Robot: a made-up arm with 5 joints.
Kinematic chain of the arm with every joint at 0, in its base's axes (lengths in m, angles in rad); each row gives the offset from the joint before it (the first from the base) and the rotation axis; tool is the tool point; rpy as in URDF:
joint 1: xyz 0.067 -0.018 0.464 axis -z
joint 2: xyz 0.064 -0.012 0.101 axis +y
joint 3: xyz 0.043 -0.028 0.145 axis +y
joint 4: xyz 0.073 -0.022 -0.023 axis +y
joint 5: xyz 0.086 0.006 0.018 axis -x
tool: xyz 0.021 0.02 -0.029 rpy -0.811 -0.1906 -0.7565
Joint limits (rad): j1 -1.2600..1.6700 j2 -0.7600..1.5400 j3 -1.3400..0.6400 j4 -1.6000..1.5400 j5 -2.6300..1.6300
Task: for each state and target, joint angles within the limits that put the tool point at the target. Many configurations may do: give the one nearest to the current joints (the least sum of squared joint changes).
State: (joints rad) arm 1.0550 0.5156 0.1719 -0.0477 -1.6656
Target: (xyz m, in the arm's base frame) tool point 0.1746 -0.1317 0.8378
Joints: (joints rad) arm 0.6305 -0.4166 -0.0698 -0.4252 -1.6375
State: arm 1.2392 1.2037 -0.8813 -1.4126 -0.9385
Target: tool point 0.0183 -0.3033 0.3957
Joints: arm 1.6648 1.5400 -0.0948 -0.8102 -0.7358
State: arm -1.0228 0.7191 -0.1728 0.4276 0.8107
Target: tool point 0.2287 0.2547 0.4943
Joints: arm -1.2352 0.7763 -0.2952 0.3445 0.8003
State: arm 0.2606 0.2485 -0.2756 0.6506 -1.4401
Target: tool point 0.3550 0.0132 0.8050
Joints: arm -0.2039 0.1673 -0.9109 0.4128 -1.6076
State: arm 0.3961 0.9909 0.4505 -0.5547 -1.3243
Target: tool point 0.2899 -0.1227 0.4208
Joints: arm 0.3467 1.1761 0.5307 -0.4753 -1.3022
